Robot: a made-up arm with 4 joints.
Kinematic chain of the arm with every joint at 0, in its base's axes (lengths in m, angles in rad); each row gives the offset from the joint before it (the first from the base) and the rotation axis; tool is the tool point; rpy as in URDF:
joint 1: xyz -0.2 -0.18 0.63 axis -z
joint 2: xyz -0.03 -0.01 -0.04 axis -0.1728 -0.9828 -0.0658
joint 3: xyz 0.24 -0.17 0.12 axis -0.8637 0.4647 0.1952
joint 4: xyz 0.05 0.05 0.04 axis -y
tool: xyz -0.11 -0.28 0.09 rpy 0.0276 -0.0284 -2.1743
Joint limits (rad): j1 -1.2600..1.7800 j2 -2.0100..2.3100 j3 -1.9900..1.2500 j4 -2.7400..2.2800
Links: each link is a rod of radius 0.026 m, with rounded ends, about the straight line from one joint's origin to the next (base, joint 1, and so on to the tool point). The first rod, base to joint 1, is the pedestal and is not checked.
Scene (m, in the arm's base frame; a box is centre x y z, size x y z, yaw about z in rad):
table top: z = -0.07
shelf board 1: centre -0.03 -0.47 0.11 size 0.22 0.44 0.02 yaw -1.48
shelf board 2: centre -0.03 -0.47 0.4 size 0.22 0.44 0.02 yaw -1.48
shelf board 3: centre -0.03 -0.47 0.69 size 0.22 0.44 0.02 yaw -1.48
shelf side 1: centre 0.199 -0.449 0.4 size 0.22 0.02 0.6 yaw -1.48
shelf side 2: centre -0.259 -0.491 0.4 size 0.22 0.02 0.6 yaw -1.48
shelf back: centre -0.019 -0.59 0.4 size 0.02 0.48 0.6 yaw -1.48
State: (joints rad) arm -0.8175 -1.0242 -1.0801 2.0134
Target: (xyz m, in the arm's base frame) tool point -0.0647 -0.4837 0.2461
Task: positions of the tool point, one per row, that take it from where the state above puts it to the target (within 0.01 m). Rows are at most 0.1 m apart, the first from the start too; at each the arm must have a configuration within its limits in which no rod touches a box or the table.
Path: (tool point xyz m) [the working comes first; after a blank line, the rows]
Joints at the target: -1.1204 -1.8760 -0.4665 2.2194
Straight joint move there: clear.

1: -0.0642 -0.3538 0.2188
2: -0.0733 -0.4225 0.2265
3: -0.0647 -0.4837 0.2461

